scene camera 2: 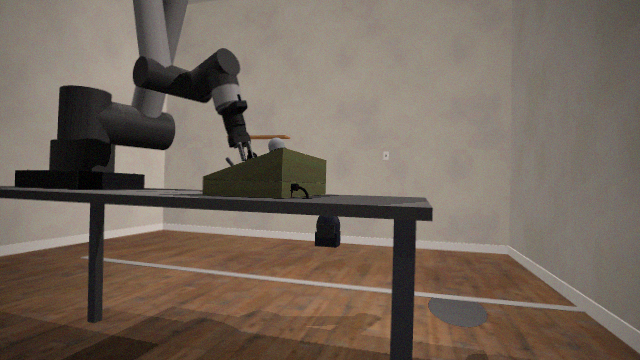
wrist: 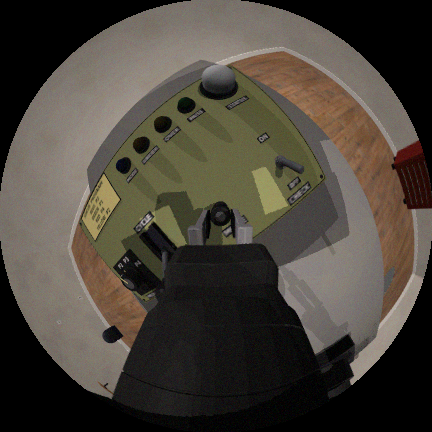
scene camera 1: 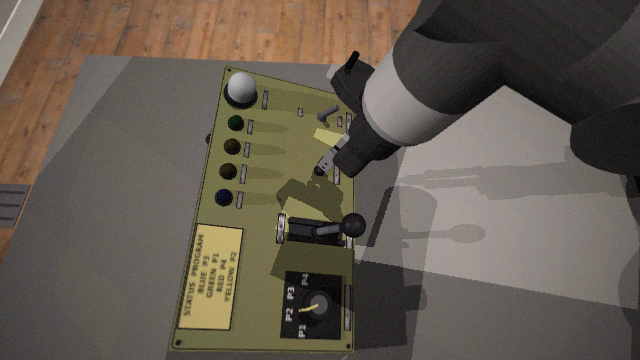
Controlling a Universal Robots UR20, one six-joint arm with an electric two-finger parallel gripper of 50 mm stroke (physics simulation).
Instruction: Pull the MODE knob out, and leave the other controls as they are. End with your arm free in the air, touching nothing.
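Places are measured from the arm's base along level axes (x right, y down, z ahead), in centimetres.
Where they show: gripper, fingertip midpoint: [scene camera 2: 248, 159] [wrist: 220, 217] [scene camera 1: 328, 162].
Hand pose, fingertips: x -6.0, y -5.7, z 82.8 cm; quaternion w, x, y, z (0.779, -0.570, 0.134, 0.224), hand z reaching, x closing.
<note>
After its pixels a point has its place.
The green sloped panel [scene camera 1: 260, 280] @[x -27.7, y -4.3, z 90.3 cm] [scene camera 2: 245, 182] @[x 11.9, y 2.5, z 94.3 cm] [wrist: 215, 167] @[x -3.4, y -3.1, z 89.6 cm] stands on the table. My gripper [scene camera 1: 323, 167] @[x -6.0, y -5.7, z 82.8 cm] [scene camera 2: 246, 153] @[x -6.0, y -5.7, z 82.8 cm] [wrist: 220, 217] @[x -6.0, y -5.7, z 82.8 cm] is shut on a small round black knob [scene camera 1: 318, 171] @[x -6.5, y -2.6, z 84.4 cm] [wrist: 220, 213] @[x -5.6, y -5.9, z 83.1 cm], with a grey finger on each side of it in the wrist view. The label [scene camera 1: 336, 175] @[x -6.0, y -0.3, z 81.0 cm] beside this knob is partly hidden by the fingers in the wrist view, and I cannot read it fully. How far the knob stands out from the panel is hard to tell. Its shaft is hidden.
The CYCLE lever [scene camera 1: 354, 225] @[x -17.7, y -9.4, z 76.9 cm] rises beside the gripper. A grey toggle [scene camera 1: 328, 113] @[x 5.5, y -3.7, z 84.4 cm] [wrist: 290, 164] @[x 5.7, y -4.3, z 84.2 cm] stands on the other side. The P1 to P4 dial [scene camera 1: 318, 305] @[x -29.9, y -4.6, z 80.5 cm], dark lamps and a white dome [scene camera 1: 242, 87] @[x 3.6, y -10.9, z 99.8 cm] [scene camera 2: 276, 144] @[x 7.3, y -9.2, z 101.9 cm] [wrist: 218, 79] @[x 4.2, y -10.1, z 98.5 cm] are on the panel.
</note>
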